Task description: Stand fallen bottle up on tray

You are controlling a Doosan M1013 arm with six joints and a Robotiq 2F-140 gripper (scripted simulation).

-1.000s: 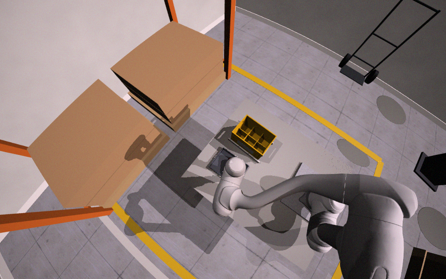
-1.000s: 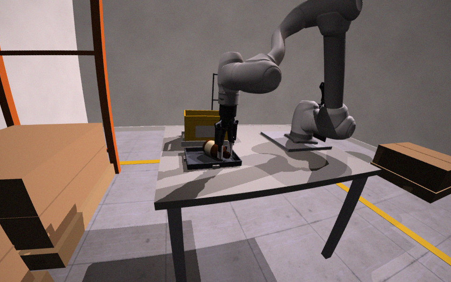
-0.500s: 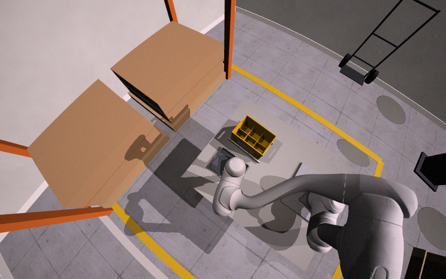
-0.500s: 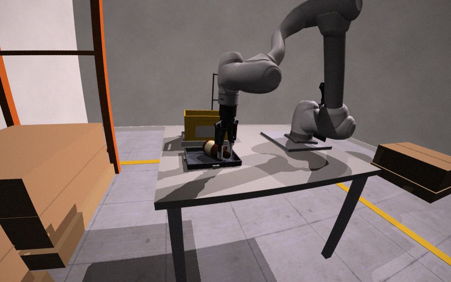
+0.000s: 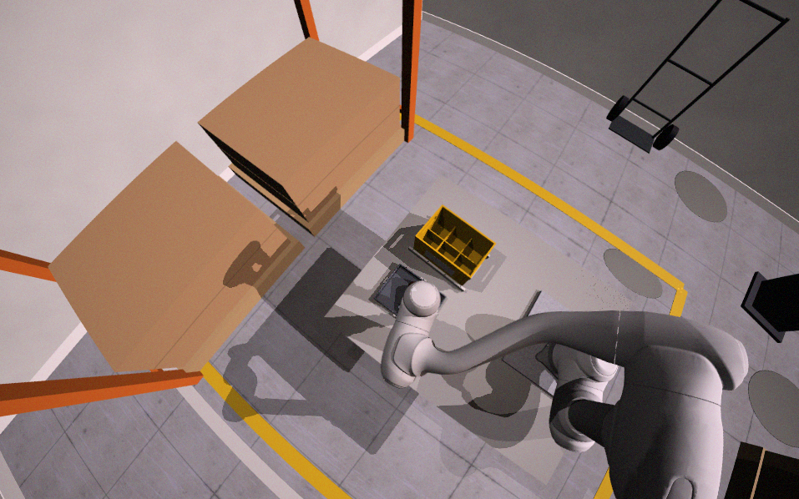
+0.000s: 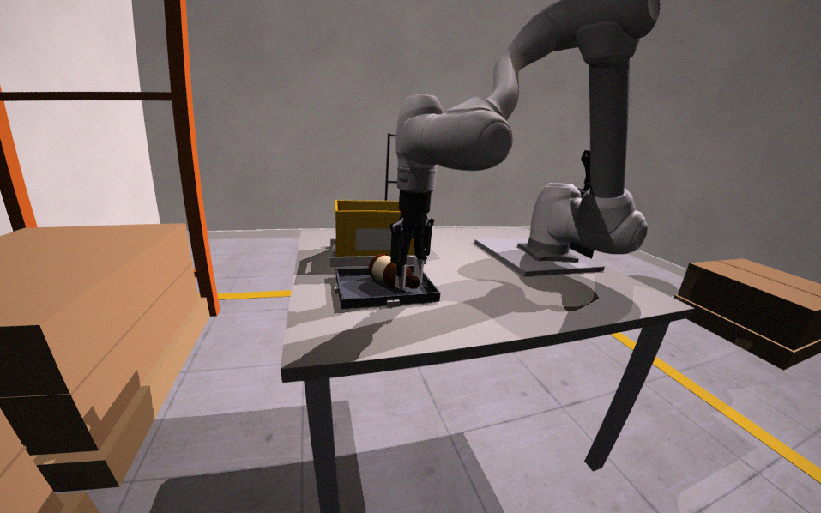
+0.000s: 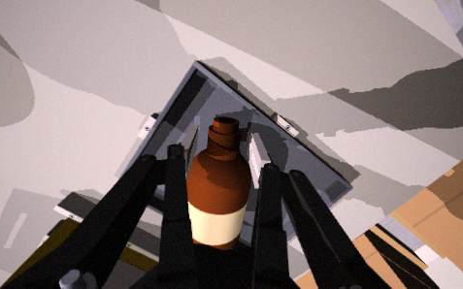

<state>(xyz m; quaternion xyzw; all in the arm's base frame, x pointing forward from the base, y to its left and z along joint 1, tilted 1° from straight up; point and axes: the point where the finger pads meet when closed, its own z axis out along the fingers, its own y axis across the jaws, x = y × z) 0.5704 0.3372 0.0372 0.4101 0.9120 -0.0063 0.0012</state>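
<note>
My gripper is now 4 cm to the left of the brown bottle, 3 cm short of it and 2 cm above it. Round my hand: dark grey tray: 6 cm ahead, 5 cm below, 4 cm to the right; then yellow crate: 31 cm to the right, 9 cm ahead, 2 cm above.
</note>
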